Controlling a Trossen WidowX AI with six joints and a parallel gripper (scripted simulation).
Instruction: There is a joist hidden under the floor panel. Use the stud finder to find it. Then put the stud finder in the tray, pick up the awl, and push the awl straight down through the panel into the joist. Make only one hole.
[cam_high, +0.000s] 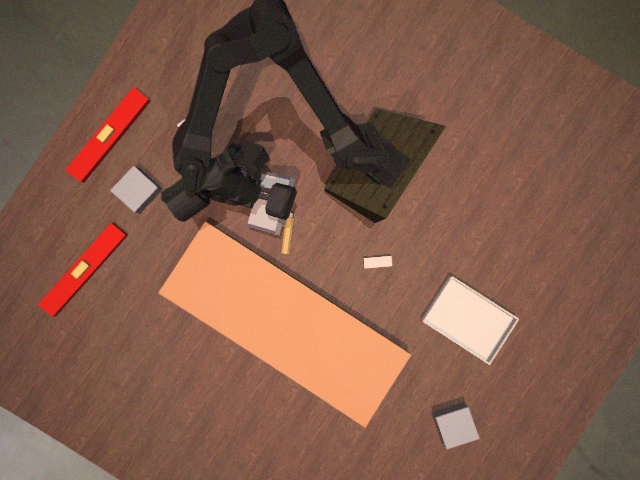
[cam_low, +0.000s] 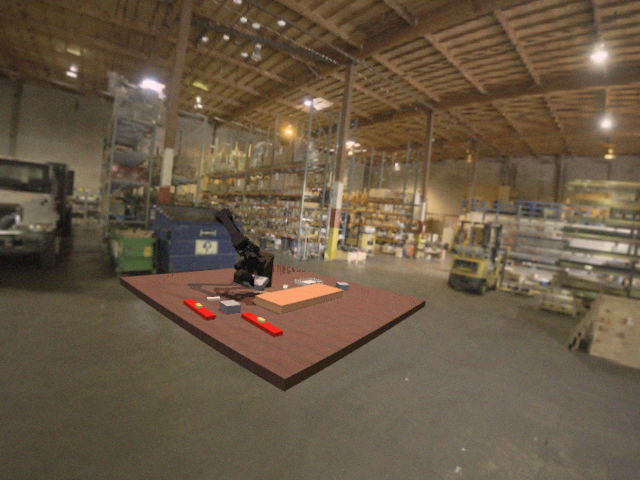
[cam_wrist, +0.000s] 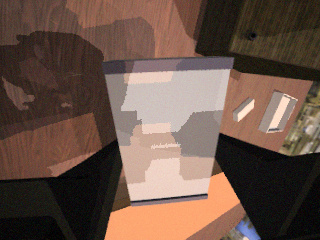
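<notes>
Right now the awl is 1 cm ahead of my gripper tip, 4 cm to the left of it and 6 cm below it. Round my gripper tip: grey stud finder: 1 cm ahead, 1 cm to the left, 2 cm below; then white tray: 4 cm behind, 49 cm to the left, 6 cm below.
</notes>
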